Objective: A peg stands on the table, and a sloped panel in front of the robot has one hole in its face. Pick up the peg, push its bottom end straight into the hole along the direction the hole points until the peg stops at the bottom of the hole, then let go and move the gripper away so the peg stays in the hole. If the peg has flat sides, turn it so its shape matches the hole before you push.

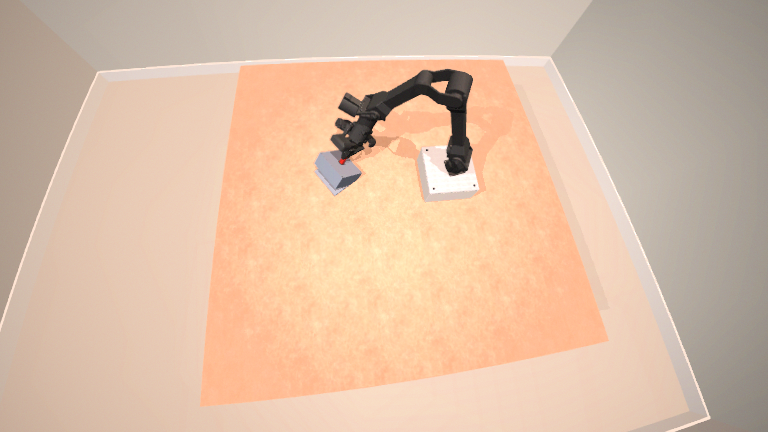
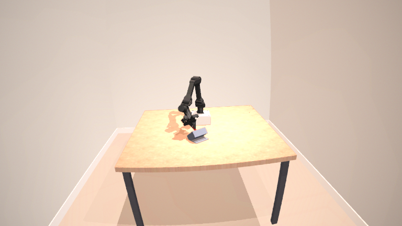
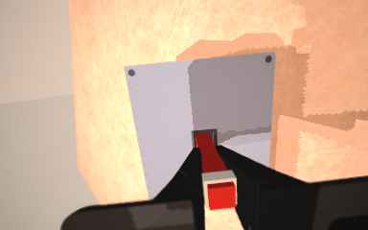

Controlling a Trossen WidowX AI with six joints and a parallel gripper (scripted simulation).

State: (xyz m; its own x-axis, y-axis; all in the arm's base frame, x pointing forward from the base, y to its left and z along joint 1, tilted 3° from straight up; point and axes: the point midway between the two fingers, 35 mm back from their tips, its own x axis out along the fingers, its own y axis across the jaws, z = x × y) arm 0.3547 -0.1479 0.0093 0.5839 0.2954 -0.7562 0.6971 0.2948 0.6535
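Now: the red peg 10 mm behind my gripper tip and 10 mm above it. The rest, counted from my gripper tip: grey sloped panel 30 mm ahead, 10 mm to the left, 40 mm below.
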